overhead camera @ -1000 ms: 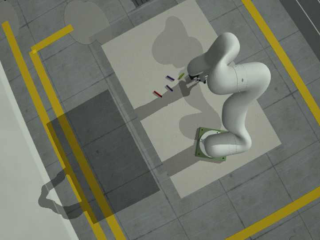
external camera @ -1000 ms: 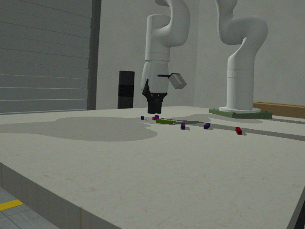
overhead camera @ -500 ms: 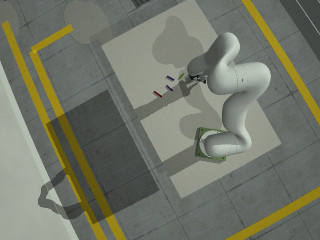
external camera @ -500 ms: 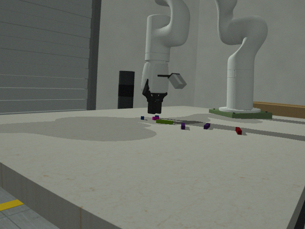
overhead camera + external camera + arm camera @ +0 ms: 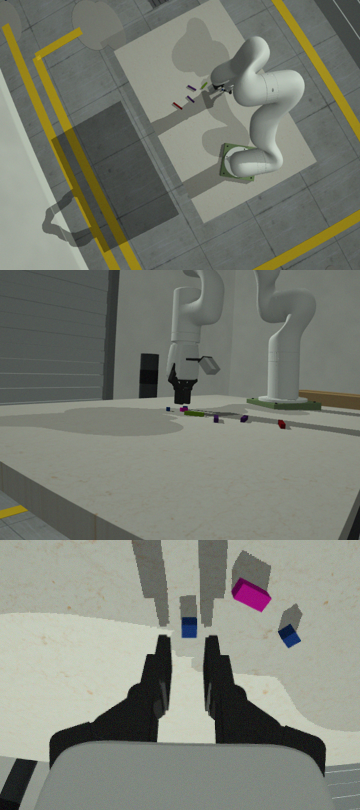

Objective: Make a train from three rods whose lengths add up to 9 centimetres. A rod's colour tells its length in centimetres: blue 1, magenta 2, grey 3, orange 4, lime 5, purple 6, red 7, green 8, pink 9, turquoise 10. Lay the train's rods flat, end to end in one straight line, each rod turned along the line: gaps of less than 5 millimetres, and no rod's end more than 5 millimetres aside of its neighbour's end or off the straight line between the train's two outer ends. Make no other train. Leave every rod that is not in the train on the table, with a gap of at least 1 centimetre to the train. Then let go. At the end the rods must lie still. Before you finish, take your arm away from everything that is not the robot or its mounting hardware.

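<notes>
Right now my hand is 4 cm to the right of the magenta rod, 4 cm short of it and 3 cm above it. The rest, counted from my hand: lime rod (11 cm to the left, 7 cm ahead, 3 cm below); red rod (32 cm to the left, 3 cm below, 2 cm ahead).
</notes>
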